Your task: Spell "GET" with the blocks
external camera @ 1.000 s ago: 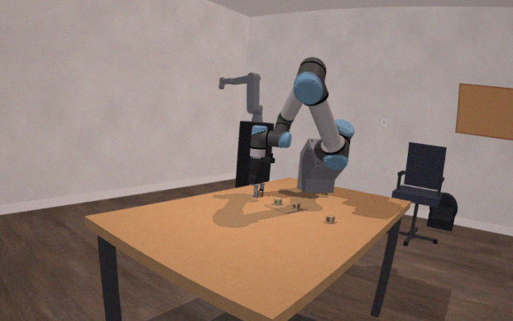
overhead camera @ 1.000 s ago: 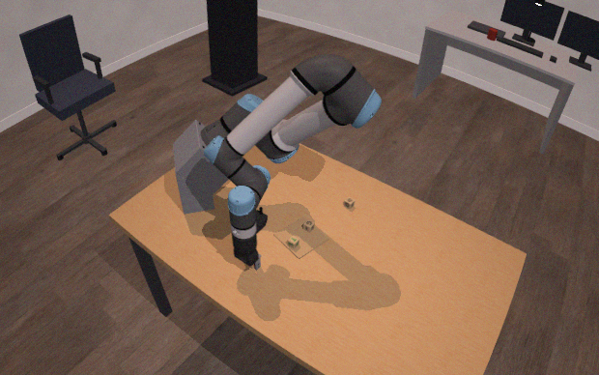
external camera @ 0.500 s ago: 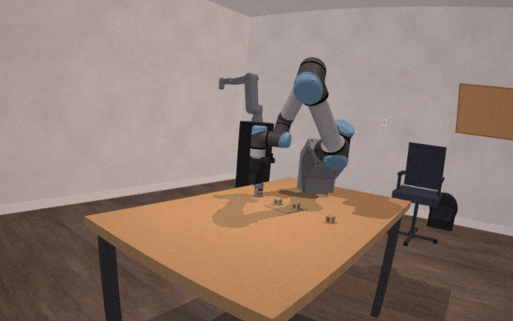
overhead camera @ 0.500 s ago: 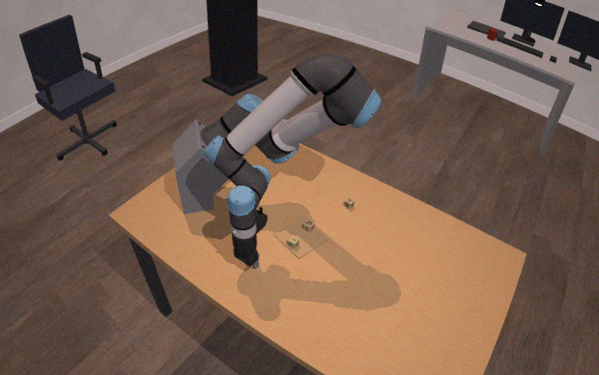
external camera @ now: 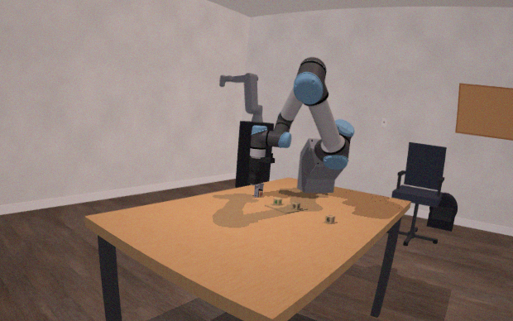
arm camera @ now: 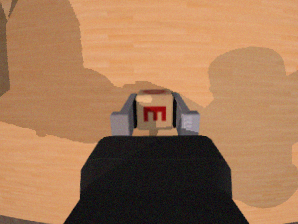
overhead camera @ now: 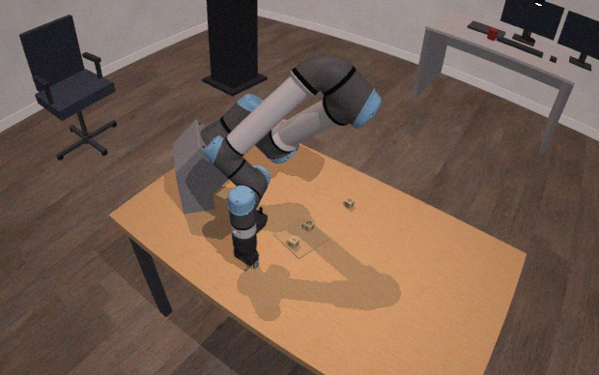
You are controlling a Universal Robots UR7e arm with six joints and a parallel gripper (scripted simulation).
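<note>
Right now the thin tan mat is 21 cm to the left of my hand, 4 cm ahead of it and 2 cm below it. Round my hand: block (45 cm to the left, 7 cm ahead).
</note>
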